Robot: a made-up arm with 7 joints.
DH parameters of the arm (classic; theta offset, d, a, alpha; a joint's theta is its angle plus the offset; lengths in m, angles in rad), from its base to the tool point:
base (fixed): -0.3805 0 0.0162 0
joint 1: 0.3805 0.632 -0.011 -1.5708
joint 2: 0 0.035 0.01 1.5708
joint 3: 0 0.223 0.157 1.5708
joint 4: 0 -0.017 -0.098 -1.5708
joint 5: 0 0.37 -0.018 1.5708
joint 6: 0 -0.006 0.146 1.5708
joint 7: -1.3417 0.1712 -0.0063 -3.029
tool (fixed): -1.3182 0.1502 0 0
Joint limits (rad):
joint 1: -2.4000..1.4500
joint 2: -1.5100..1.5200
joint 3: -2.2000..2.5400
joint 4: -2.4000..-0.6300
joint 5: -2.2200..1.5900
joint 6: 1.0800..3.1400
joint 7: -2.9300..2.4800
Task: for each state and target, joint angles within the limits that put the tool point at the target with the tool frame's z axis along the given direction. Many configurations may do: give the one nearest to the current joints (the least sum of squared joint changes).
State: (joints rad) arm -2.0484 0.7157 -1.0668 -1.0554 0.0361 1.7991 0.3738
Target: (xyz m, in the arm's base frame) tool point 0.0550 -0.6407 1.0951 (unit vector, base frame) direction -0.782 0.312 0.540
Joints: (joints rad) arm -1.1733 0.1328 -0.4061 -1.1411 0.8750 1.7894 0.6120
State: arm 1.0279 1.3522 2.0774 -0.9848 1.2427 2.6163 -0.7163
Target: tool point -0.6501 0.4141 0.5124 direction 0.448 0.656 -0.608
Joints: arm 1.4186 1.5200 1.4271 -1.6644 0.8599 1.9872 -0.7019
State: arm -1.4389 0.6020 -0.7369 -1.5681 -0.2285 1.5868 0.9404
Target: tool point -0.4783 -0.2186 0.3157 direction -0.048 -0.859 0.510
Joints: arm -1.6898 0.9071 -0.9400 -2.3348 -0.3281 2.3242 1.1309
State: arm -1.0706 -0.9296 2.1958 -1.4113 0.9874 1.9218 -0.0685
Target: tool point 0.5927 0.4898 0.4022 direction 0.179 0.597 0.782
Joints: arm -1.4278 -1.3076 2.0808 -1.6044 0.7098 1.7758 -0.1131
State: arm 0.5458 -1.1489 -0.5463 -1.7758 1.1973 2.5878 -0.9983
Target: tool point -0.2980 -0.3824 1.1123 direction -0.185 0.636 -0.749
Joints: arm -0.1268 -1.0216 -0.7255 -1.3078 1.3823 3.1400 -1.0558
